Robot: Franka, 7 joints.
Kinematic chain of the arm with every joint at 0, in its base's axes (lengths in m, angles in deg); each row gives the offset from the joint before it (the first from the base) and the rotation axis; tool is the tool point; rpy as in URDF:
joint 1: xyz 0 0 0.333 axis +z
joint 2: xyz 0 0 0 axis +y
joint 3: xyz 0 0 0.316 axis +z
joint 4: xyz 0.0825 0 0 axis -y
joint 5: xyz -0.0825 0 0.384 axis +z
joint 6: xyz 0 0 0 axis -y
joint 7: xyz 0.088 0 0 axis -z
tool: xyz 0 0 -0.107 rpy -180 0 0
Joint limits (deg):
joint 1: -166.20..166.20
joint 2: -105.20..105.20
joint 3: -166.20..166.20
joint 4: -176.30..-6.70
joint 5: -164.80..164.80
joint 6: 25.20..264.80
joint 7: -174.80..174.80
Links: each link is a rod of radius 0.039 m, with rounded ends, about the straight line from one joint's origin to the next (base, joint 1, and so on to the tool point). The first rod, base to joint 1, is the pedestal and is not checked.
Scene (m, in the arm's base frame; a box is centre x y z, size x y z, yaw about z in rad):
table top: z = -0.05
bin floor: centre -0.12 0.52 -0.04 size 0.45 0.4 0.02 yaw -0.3
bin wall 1: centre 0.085 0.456 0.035 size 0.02 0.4 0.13 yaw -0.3
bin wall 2: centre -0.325 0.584 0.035 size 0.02 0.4 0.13 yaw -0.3
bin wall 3: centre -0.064 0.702 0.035 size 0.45 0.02 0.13 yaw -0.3
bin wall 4: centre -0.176 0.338 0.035 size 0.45 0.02 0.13 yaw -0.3
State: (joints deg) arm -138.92 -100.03 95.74 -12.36 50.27 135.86 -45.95
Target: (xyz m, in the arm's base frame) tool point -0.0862 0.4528 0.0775
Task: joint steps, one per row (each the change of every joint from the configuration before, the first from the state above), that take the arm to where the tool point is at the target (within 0.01 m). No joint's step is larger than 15 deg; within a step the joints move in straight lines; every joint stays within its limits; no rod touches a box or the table.
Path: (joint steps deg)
1: 7.90 10.91 11.74 -12.46 0.64 -8.71 0.31
2: 7.90 10.91 11.75 -12.47 0.64 -8.71 0.30
3: 7.90 10.92 11.74 -12.46 0.63 -8.71 0.31
4: 7.90 10.91 11.74 -12.47 0.64 -8.71 0.30
5: 7.90 10.91 11.75 -12.46 0.64 -8.71 0.31
6: 7.90 10.91 11.74 -12.46 0.64 -8.71 0.30
7: 10.08 -7.63 -1.64 -9.12 -7.45 -7.98 -0.91
8: 10.07 -7.63 -1.65 -9.11 -7.44 -7.97 -0.92

